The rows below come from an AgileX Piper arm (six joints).
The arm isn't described. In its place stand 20 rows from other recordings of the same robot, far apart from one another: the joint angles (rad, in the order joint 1, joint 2, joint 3, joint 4, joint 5, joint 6), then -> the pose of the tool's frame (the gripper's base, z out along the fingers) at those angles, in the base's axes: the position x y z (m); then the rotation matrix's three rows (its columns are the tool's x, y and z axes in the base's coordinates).
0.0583, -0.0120, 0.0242, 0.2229, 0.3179, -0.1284 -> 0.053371 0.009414 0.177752; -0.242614 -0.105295 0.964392; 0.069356 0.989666 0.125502; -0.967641 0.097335 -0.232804
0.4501, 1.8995, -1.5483, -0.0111, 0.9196, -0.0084 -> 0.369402 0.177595 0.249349; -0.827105 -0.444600 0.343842; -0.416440 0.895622 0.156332; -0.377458 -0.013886 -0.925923
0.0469, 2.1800, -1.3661, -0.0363, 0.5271, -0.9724 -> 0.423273 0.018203 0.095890; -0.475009 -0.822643 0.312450; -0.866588 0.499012 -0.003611; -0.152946 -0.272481 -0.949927
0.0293, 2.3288, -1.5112, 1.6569, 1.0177, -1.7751 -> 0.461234 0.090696 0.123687; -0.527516 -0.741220 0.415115; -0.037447 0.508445 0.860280; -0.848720 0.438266 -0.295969
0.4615, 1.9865, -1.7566, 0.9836, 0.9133, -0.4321 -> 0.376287 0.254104 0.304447; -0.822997 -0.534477 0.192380; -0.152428 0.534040 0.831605; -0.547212 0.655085 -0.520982
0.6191, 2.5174, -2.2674, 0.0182, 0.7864, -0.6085 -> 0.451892 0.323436 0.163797; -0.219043 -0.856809 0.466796; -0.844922 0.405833 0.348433; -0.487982 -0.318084 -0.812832
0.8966, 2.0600, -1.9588, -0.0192, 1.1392, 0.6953 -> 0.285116 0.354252 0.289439; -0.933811 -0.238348 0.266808; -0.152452 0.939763 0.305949; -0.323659 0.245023 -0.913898
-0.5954, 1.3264, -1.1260, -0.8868, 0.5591, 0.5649 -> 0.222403 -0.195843 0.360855; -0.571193 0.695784 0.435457; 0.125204 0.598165 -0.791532; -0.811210 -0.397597 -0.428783
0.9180, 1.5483, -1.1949, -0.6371, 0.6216, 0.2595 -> 0.231636 0.251042 0.300888; -0.247692 -0.693255 0.676791; -0.753871 0.576689 0.314815; -0.608545 -0.432236 -0.665466
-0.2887, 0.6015, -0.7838, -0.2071, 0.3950, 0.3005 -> 0.108139 -0.039628 0.391929; -0.073025 0.369267 0.926450; 0.134756 0.924065 -0.357695; -0.988184 0.098724 -0.117241
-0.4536, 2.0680, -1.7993, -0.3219, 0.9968, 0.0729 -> 0.398173 -0.221006 0.248933; -0.872341 0.429043 0.234401; 0.311531 0.857316 -0.409826; -0.376789 -0.284485 -0.881532
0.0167, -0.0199, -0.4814, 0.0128, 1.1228, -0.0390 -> -0.008454 0.000909 0.267136; -0.507962 -0.043641 0.860274; -0.041935 0.998784 0.025906; -0.860358 -0.022917 -0.509174
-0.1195, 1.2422, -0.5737, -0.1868, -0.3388, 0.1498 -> 0.253950 -0.024835 0.261148; -0.245175 0.053076 0.968025; 0.002695 0.998534 -0.054066; -0.969475 -0.010646 -0.244959
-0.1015, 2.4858, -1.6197, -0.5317, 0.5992, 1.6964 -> 0.458651 -0.072869 0.019821; -0.147235 0.965236 0.215966; 0.927296 0.210677 -0.309414; -0.344156 0.154707 -0.926079
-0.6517, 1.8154, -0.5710, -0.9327, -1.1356, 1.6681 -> 0.268536 -0.121497 0.151498; -0.212846 0.119708 0.969725; 0.949429 0.259799 0.176320; -0.230827 0.958214 -0.168952
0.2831, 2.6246, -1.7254, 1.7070, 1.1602, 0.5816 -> 0.443829 0.215207 0.043616; -0.166830 0.981231 0.096710; 0.217919 -0.058965 0.974184; 0.961602 0.183598 -0.203992
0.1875, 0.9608, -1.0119, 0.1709, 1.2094, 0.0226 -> 0.153153 0.043792 0.354291; -0.878698 -0.186914 0.439265; -0.082858 0.965909 0.245263; -0.470133 0.179115 -0.864230
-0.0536, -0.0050, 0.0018, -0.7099, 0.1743, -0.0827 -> 0.054855 -0.013243 0.200907; -0.147247 0.087524 0.985220; -0.695449 0.699127 -0.166048; -0.703327 -0.709620 -0.042076
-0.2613, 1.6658, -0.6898, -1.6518, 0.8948, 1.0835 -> 0.252899 -0.140870 0.179082; -0.959051 0.168746 0.227479; -0.119810 0.486053 -0.865678; -0.256646 -0.857483 -0.445932
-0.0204, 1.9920, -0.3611, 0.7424, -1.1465, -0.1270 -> 0.240381 -0.060982 0.079075; -0.358091 0.650584 0.669710; 0.190094 0.753051 -0.629903; -0.914131 -0.098255 -0.393333
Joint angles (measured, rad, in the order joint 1, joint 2, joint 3, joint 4, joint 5, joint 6), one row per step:
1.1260 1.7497 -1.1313 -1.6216 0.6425 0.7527
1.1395 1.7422 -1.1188 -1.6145 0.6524 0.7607
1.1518 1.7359 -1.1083 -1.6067 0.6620 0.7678
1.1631 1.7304 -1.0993 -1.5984 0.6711 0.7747
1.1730 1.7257 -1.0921 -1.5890 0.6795 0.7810
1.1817 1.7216 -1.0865 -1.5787 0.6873 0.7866
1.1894 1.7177 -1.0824 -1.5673 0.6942 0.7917
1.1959 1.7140 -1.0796 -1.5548 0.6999 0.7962
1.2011 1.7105 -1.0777 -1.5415 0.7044 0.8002
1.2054 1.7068 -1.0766 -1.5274 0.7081 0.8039
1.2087 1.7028 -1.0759 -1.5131 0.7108 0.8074
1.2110 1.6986 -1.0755 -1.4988 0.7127 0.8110
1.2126 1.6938 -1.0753 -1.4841 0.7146 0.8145
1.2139 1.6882 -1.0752 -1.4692 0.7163 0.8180
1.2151 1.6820 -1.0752 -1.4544 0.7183 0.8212
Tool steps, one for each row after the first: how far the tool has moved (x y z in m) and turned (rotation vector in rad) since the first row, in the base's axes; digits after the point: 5 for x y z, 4 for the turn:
-0.00508 -0.00056 -0.00083 0.0031 0.0059 -0.0017
-0.00959 -0.00105 -0.00158 0.0063 0.0118 -0.0043
-0.01365 -0.00149 -0.00225 0.0102 0.0179 -0.0078
-0.01715 -0.00192 -0.00278 0.0148 0.0246 -0.0124
-0.02017 -0.00232 -0.00314 0.0200 0.0316 -0.0179
-0.02283 -0.00269 -0.00324 0.0265 0.0392 -0.0241
-0.02510 -0.00304 -0.00314 0.0339 0.0477 -0.0308
-0.02696 -0.00344 -0.00295 0.0420 0.0571 -0.0379
-0.02856 -0.00390 -0.00254 0.0510 0.0670 -0.0456
-0.02989 -0.00445 -0.00195 0.0608 0.0773 -0.0533
-0.03094 -0.00511 -0.00123 0.0712 0.0879 -0.0614
-0.03180 -0.00596 -0.00027 0.0825 0.0986 -0.0703
-0.03262 -0.00693 0.00097 0.0947 0.1092 -0.0794
-0.03343 -0.00800 0.00245 0.1072 0.1194 -0.0885

